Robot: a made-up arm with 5 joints. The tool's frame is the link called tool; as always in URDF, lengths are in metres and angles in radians.
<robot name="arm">
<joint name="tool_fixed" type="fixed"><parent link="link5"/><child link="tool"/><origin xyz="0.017 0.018 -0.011" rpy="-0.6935 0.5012 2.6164"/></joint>
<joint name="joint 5" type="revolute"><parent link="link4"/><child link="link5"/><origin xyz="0.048 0.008 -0.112" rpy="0 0 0"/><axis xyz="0 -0.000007 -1"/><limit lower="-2.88" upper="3.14"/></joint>
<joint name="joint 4" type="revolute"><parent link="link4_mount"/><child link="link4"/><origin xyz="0.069 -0.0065 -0.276" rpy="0 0 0"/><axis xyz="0 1 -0.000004"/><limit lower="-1.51" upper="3.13"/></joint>
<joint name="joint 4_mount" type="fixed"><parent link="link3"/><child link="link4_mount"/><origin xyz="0.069 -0.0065 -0.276" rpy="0 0 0"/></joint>
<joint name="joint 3" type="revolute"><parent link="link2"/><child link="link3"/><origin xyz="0.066 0.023 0.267" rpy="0 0 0"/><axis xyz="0 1 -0.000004"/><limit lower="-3.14" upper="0.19"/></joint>
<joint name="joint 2" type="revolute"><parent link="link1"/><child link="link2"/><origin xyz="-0.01 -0.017 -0.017" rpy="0 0 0"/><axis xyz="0 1 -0.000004"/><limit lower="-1.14" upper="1.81"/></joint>
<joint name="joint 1" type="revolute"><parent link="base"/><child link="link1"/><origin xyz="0.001 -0.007 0.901" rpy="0 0 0"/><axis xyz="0 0 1"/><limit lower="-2.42" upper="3.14"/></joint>
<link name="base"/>
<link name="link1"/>
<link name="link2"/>
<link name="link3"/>
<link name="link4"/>
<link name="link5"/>
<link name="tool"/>
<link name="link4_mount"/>
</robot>
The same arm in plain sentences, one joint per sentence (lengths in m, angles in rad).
The arm has five revolute joints in a row. What follows holds with every joint at zero, and every direction is one of the base frame's.
Joint 1 sits 0.001 m along +x and 0.007 m along -y and 0.901 m along +z from the base frame's origin and turns about +z, from -2.42 to 3.14 rad.
Joint 2 sits 0.01 m along -x and 0.017 m along -y and 0.017 m along -z from joint 1 and turns about +y, from -1.14 to 1.81 rad.
Joint 3 sits 0.066 m along +x and 0.023 m along +y and 0.267 m along +z from joint 2 and turns about +y, from -3.14 to 0.19 rad.
Joint 4 sits 0.138 m along +x and 0.013 m along -y and 0.552 m along -z from joint 3 and turns about +y, from -1.51 to 3.13 rad.
Joint 5 sits 0.048 m along +x and 0.008 m along +y and 0.112 m along -z from joint 4 and turns about -z, from -2.88 to 3.14 rad.
The tool frame, which is the frame that the pose is given for, sits 0.017 m along +x and 0.018 m along +y and 0.011 m along -z from joint 5; its axes are the base frame's turned by roll -0.6935, pitch 0.5012 and yaw 2.6164 rad (as in URDF: about the fixed x, then y, then z).

